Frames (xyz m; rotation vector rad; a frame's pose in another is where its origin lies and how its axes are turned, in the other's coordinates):
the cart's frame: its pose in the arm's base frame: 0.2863 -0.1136 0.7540 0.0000 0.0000 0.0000
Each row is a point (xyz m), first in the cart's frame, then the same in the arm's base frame.
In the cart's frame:
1: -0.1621 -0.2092 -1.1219
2: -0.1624 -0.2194 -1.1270
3: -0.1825 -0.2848 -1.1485
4: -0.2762 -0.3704 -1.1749
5: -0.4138 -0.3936 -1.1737
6: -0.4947 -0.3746 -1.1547
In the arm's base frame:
1: 0.1242 -0.3228 -0.3679
2: 0.1239 -0.3330 -0.3730
3: 0.1038 -0.3984 -0.3945
4: 0.0101 -0.4840 -0.4209
5: -0.1275 -0.5072 -0.4197
6: -0.2084 -0.4882 -0.4007

